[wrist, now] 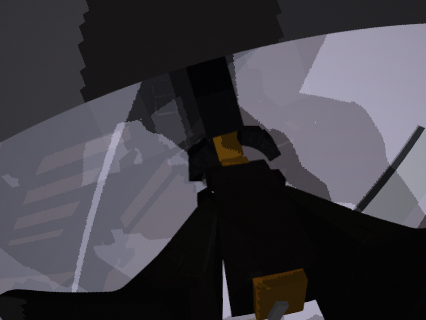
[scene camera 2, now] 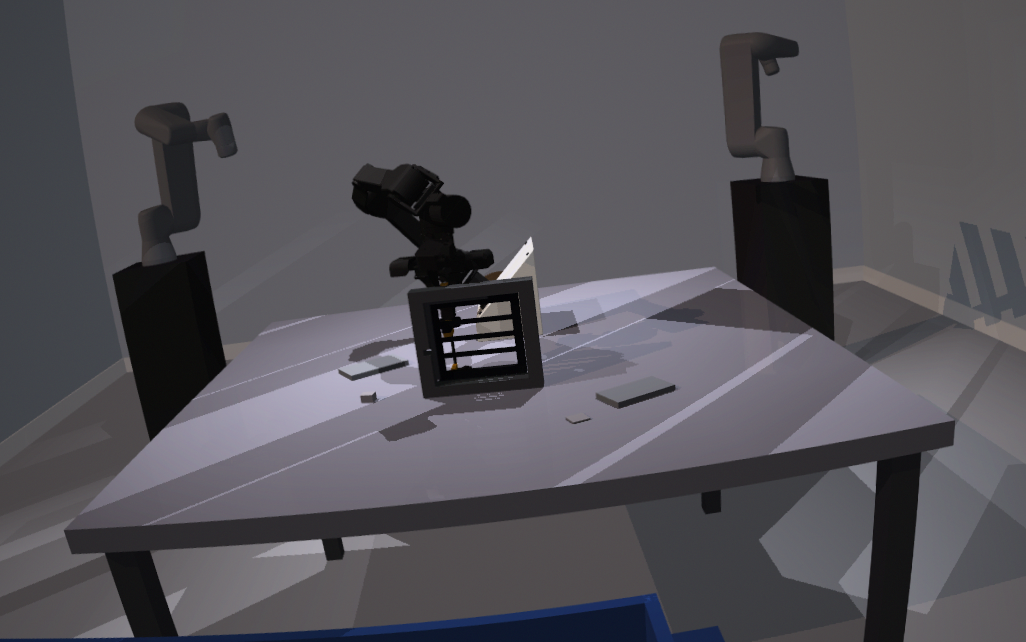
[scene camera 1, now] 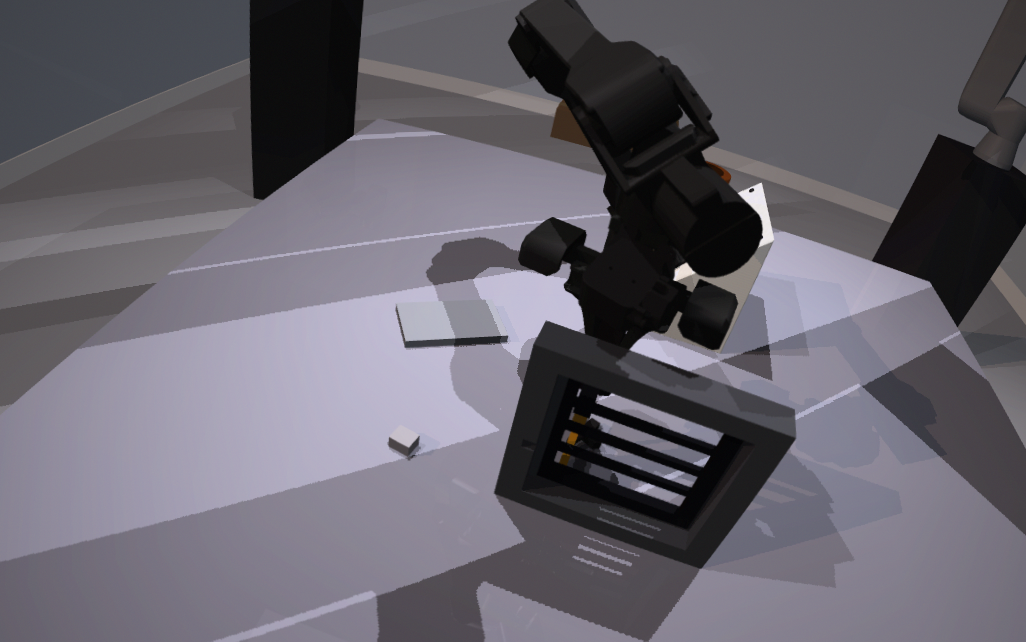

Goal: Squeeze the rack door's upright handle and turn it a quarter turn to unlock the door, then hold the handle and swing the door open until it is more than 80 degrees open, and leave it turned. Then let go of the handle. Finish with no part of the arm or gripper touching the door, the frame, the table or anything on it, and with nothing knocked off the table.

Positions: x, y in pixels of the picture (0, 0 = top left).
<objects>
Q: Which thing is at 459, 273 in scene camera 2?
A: My gripper.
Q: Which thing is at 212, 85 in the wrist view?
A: A barred door.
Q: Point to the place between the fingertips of my gripper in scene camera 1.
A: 603, 354
</objects>
